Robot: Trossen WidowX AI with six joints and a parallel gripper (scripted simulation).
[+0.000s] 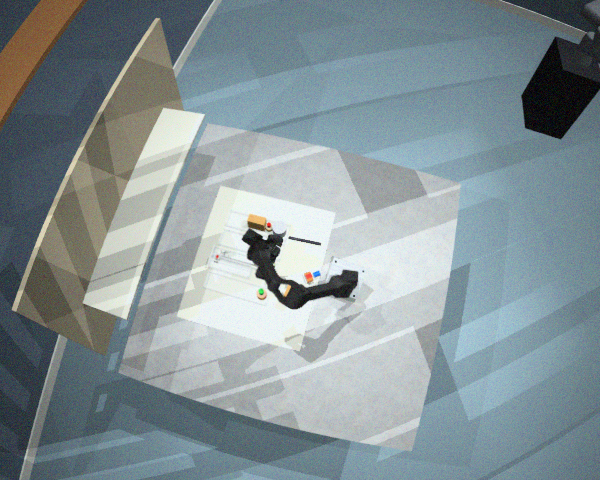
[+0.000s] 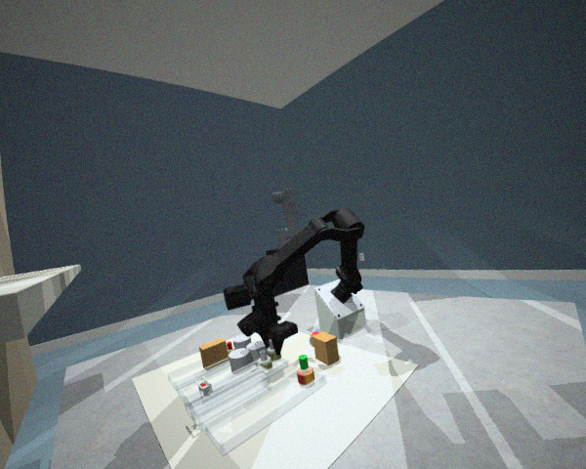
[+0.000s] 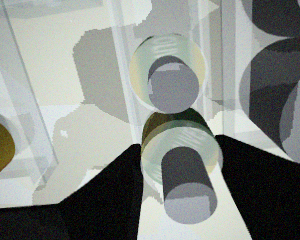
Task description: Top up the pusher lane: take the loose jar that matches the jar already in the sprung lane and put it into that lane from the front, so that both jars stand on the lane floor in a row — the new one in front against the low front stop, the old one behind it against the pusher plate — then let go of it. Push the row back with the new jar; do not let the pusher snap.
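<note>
My gripper tip is now 140 mm short of the clear lane rack, 20 mm to the right of it and 30 mm above it. Also, from my gripper tip: red mark: 220 mm ahead, 20 mm to the left, 20 mm above; black rod: 120 mm behind, 150 mm to the right, 40 mm below.
</note>
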